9 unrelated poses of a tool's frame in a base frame.
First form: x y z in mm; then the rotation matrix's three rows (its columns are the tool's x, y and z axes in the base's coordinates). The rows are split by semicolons.
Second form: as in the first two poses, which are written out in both.
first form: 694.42 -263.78 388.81; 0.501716 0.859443 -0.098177; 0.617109 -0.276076 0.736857; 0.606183 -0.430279 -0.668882
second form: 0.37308 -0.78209 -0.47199 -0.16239 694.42 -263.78 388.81
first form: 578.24 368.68 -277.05; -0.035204 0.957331 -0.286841; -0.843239 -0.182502 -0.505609; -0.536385 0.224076 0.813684
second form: 0.63166 0.28880 0.09877 -0.71263 578.24 368.68 -277.05
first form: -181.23 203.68 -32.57; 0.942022 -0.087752 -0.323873; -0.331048 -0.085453 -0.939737; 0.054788 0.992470 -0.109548
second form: 0.66087 0.73093 -0.14324 -0.09204 -181.23 203.68 -32.57
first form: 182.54 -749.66 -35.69; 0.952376 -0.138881 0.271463; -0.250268 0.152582 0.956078; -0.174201 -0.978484 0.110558
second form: 0.74423 -0.64985 0.14971 -0.03742 182.54 -749.66 -35.69
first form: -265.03 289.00 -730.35; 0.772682 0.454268 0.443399; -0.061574 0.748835 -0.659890; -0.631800 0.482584 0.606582
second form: 0.88432 0.32298 0.30396 -0.14583 -265.03 289.00 -730.35
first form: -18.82 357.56 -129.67; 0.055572 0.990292 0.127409; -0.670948 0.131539 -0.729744; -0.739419 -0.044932 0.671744
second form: 0.68170 0.25114 0.31789 -0.60923 -18.82 357.56 -129.67
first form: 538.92 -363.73 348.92; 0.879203 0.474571 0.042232; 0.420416 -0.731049 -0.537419; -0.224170 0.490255 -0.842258
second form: 0.27654 0.92905 0.24083 -0.04896 538.92 -363.73 348.92
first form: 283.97 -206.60 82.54; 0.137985 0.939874 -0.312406; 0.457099 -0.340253 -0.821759; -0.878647 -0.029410 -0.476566
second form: 0.28336 0.69907 0.49958 -0.42594 283.97 -206.60 82.54
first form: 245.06 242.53 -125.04; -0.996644 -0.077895 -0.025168; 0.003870 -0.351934 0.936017; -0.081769 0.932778 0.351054
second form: 0.02488 -0.03254 0.56869 0.82153 245.06 242.53 -125.04
